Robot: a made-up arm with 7 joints. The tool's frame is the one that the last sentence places. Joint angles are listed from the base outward.
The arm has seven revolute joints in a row. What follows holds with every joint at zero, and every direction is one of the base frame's.
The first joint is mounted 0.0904 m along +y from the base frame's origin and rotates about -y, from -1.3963 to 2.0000 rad.
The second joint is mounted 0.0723 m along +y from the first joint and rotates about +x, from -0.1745 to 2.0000 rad.
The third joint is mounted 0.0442 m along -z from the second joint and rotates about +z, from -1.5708 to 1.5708 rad.
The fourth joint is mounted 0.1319 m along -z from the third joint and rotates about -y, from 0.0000 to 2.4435 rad.
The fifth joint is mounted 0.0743 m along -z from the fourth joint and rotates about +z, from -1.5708 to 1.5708 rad.
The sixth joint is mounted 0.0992 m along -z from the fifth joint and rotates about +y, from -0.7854 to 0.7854 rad.
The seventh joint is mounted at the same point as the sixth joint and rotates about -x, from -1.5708 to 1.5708 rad.
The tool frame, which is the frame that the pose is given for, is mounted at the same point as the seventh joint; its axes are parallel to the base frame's.
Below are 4 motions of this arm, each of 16 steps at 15 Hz.
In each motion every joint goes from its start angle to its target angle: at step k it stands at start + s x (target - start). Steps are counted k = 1, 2, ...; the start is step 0. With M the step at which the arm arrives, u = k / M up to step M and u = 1 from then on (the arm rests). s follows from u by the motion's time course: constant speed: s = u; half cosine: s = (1 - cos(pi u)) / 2; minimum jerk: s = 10 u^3 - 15 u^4 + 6 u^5.
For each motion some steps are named. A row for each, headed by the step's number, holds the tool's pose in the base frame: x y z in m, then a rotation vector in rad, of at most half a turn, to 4 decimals.
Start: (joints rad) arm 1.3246 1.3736 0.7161 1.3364 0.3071 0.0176 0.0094
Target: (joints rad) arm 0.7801 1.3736 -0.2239 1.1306 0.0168 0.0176 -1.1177
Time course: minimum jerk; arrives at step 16
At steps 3, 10, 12, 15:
3: -0.0221 0.3970 0.1432 -1.4636 2.5325 -0.8030
10: 0.1296 0.4002 0.1039 2.0473 -1.9553 0.6924
12: 0.1558 0.4007 0.0712 2.2012 -1.8168 0.5542
15: 0.1671 0.4010 0.0490 2.2882 -1.7516 0.4548

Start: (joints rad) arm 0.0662 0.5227 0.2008 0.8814 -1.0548 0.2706 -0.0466
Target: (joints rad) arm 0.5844 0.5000 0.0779 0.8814 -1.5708 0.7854 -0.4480
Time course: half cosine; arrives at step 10
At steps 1, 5, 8, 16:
1: 0.1494 0.3284 -0.2241 1.2125 -0.3717 -0.7982
5: 0.2026 0.3191 -0.1857 1.7128 -0.3578 -0.7127
8: 0.2398 0.3111 -0.1431 2.1635 -0.3179 -0.5569
16: 0.2473 0.3092 -0.1319 2.2707 -0.3015 -0.5068

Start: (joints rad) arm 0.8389 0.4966 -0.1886 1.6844 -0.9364 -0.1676 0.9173
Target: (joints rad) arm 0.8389 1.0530 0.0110 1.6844 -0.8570 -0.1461 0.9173
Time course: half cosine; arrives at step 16
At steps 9, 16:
9: 0.2001 0.2700 0.0514 1.3594 -1.0560 -1.5123
16: 0.1716 0.2996 0.0776 1.5293 -0.8899 -1.4051

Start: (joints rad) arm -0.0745 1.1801 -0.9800 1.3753 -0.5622 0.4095 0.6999
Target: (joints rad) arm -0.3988 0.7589 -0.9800 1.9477 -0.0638 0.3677 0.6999
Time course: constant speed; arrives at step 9
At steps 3, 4, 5, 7, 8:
3: 0.0562 0.2423 -0.2278 -0.1413 0.1613 -1.6459
4: 0.0484 0.2231 -0.2270 -0.2772 0.0840 -1.6224
5: 0.0408 0.2047 -0.2241 -0.4134 0.0089 -1.5903
7: 0.0268 0.1711 -0.2127 -0.6843 -0.1353 -1.5016
8: 0.0207 0.1562 -0.2045 -0.8176 -0.2049 -1.4455

